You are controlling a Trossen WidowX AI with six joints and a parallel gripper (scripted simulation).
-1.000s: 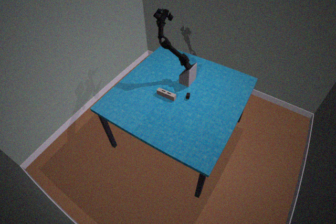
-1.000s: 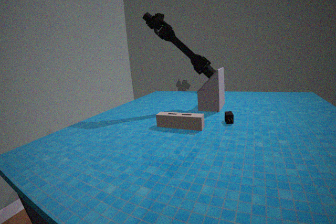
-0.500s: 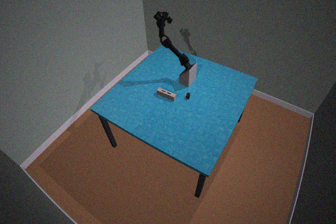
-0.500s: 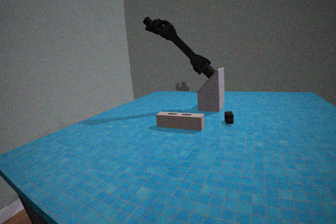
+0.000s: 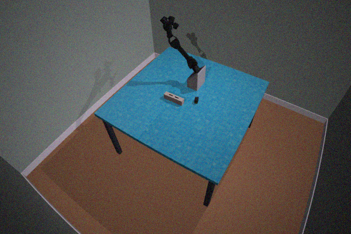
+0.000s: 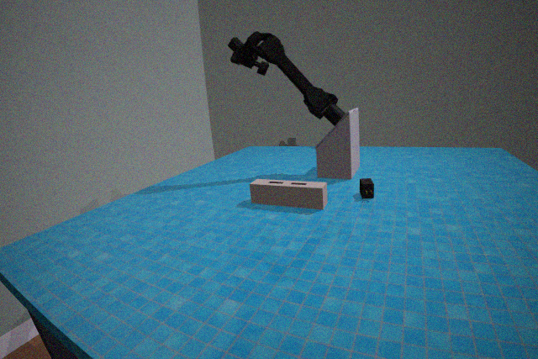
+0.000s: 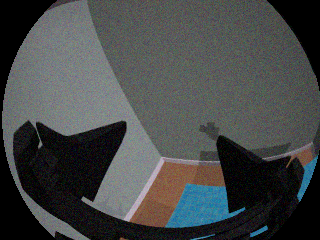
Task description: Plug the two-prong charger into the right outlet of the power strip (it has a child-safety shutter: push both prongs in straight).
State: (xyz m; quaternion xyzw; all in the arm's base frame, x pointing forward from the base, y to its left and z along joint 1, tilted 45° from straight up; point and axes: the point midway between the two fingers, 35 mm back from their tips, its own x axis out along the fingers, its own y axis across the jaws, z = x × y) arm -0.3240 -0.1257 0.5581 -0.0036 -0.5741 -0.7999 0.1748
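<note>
Right now my gripper tip is 630 mm short of the black two-prong charger, 590 mm to the right of it and 430 mm above it.
</note>
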